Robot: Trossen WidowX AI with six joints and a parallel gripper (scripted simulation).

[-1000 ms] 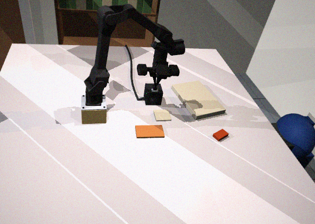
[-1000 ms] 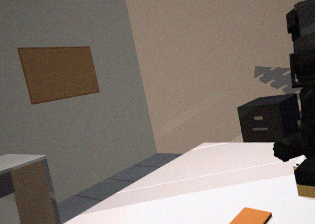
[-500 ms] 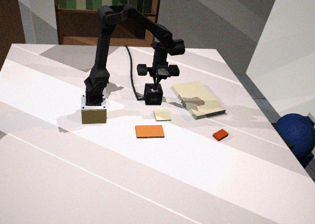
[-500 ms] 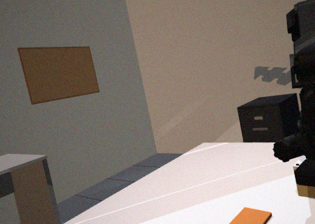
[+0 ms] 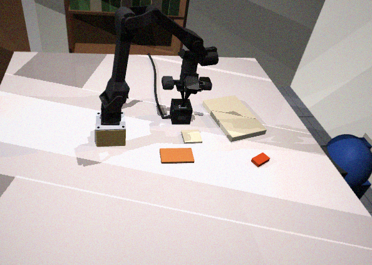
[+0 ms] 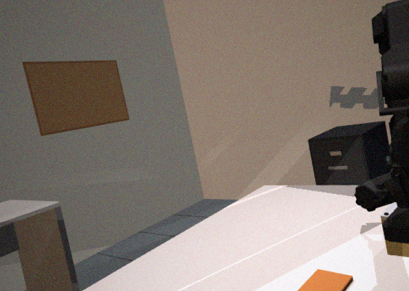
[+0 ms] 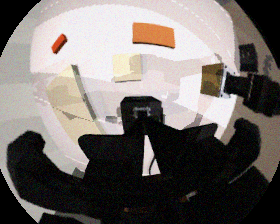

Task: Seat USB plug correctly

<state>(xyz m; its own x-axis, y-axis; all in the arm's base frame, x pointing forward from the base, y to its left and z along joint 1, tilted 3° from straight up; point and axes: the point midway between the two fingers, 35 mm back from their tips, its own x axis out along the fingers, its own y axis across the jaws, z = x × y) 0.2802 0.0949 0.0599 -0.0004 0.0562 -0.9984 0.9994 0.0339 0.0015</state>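
Now: the USB plug 20 mm below my gripper tip. Also, from my gripper tip: cream pad: 100 mm to the right, 100 mm below, 30 mm ahead; orange pad: 200 mm to the right, 100 mm below, 40 mm behind; pale-rimmed socket: 40 mm below.
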